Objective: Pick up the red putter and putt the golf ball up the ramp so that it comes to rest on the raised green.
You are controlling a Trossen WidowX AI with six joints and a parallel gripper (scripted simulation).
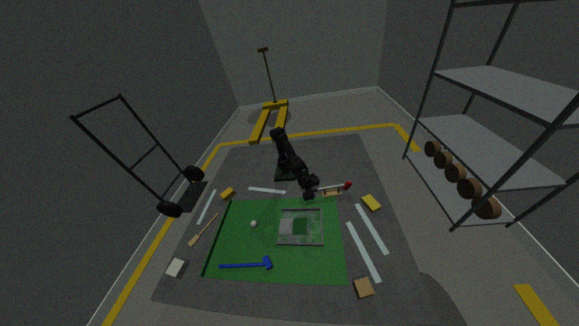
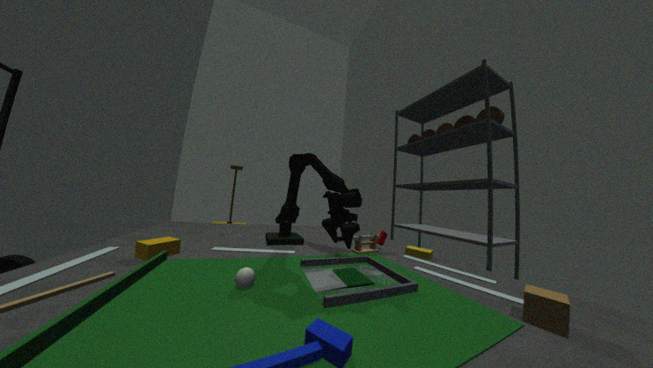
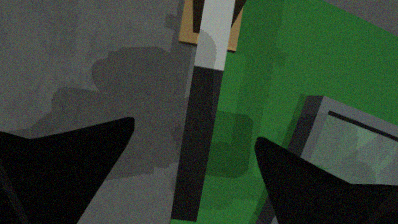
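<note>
My gripper tip is 11 cm to the right of the red putter, 2 cm below it and 2 cm past it. The rest, counted from my gripper tip: white golf ball 35 cm to the right, 19 cm ahead, 1 cm below; then yellow block 61 cm to the right, 5 cm behind, 1 cm below; then blue putter 41 cm ahead, 35 cm to the right, 2 cm below.
</note>
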